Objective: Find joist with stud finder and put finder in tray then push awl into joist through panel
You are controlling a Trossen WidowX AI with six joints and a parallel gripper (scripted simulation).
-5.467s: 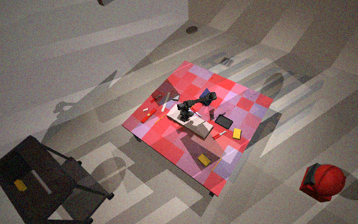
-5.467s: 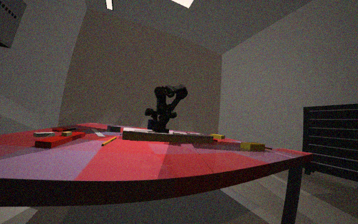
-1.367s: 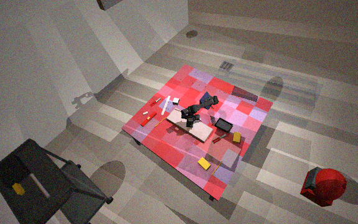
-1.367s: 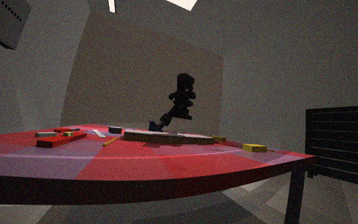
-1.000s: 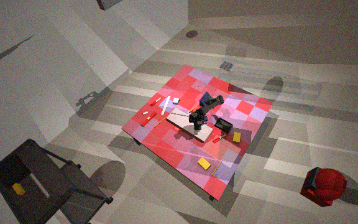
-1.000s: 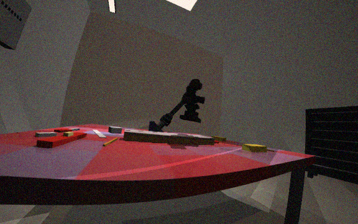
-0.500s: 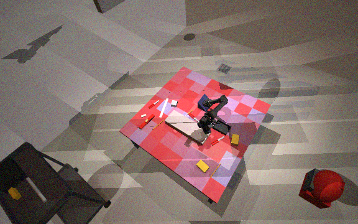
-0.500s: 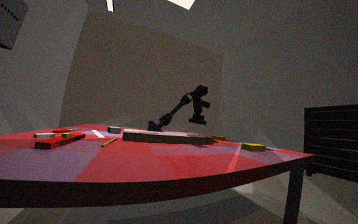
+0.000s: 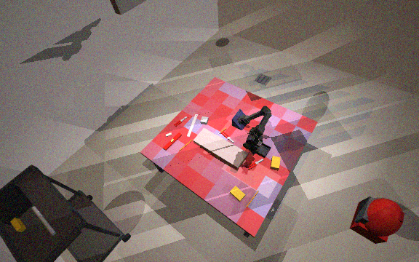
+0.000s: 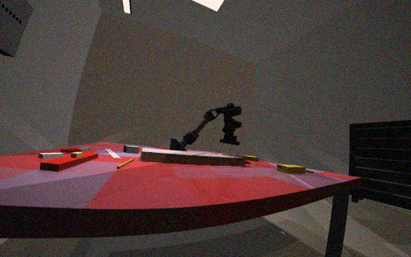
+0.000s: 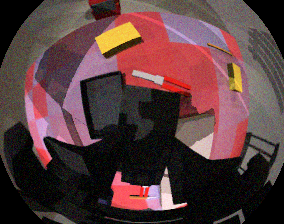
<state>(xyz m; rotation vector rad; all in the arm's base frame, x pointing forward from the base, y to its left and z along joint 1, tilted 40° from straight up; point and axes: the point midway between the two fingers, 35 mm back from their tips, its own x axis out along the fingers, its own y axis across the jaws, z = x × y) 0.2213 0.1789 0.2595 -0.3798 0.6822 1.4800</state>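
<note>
The black tray lies 12 cm below my gripper tip, 10 cm behind it and 2 cm to the left of it. Also, from my gripper tip: stud finder: 2 cm to the right, 2 cm above; then white ruler: 69 cm to the right, 13 cm below, 13 cm ahead; then grey block: 62 cm to the right, 12 cm below, 1 cm ahead.
</note>
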